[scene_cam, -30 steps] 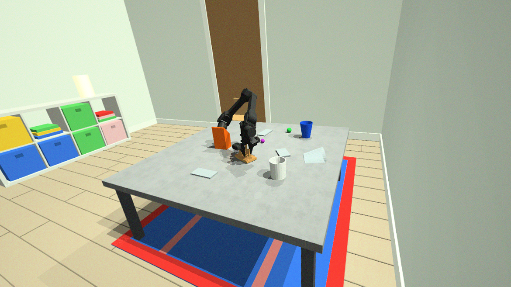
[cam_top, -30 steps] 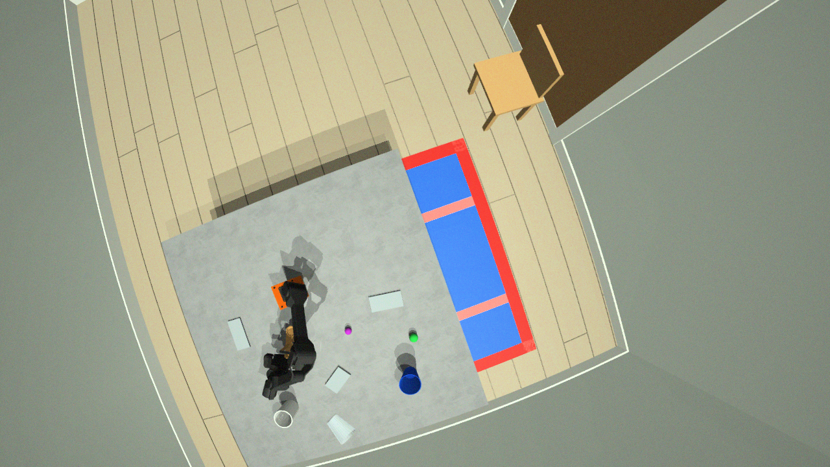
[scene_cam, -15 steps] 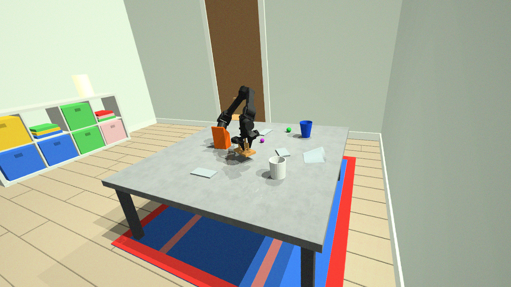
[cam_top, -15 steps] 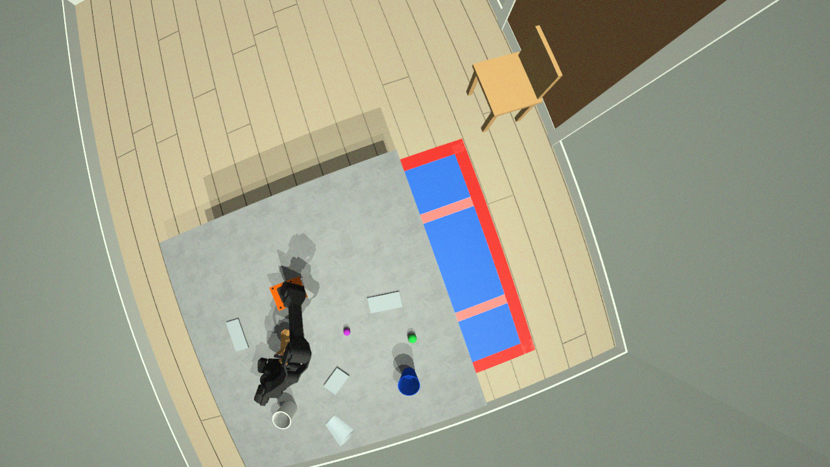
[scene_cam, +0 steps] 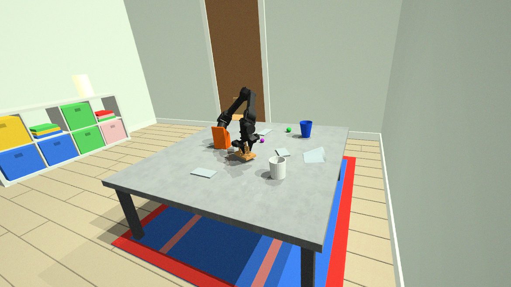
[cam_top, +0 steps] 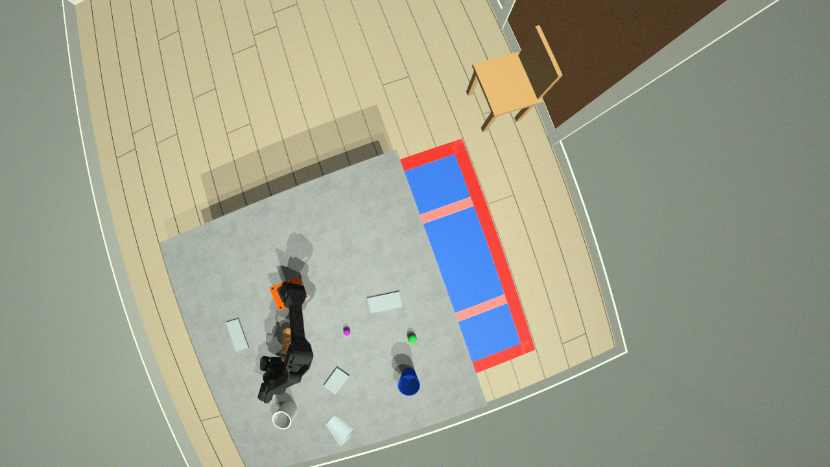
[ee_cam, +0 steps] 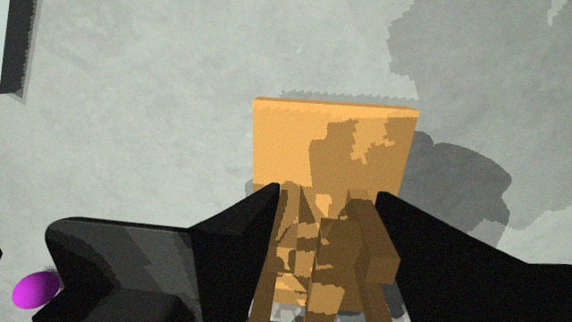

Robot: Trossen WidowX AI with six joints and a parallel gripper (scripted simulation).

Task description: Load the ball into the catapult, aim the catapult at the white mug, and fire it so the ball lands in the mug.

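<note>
Right now the purple ball is 1 cm behind my gripper tip, 30 cm to the left of it and 4 cm below it. Round my gripper tip: white mug 25 cm ahead, 14 cm to the right, 2 cm below; blue cup 29 cm ahead, 48 cm to the left, 2 cm below; wooden catapult 5 cm behind, 5 cm to the left, 2 cm above.
</note>
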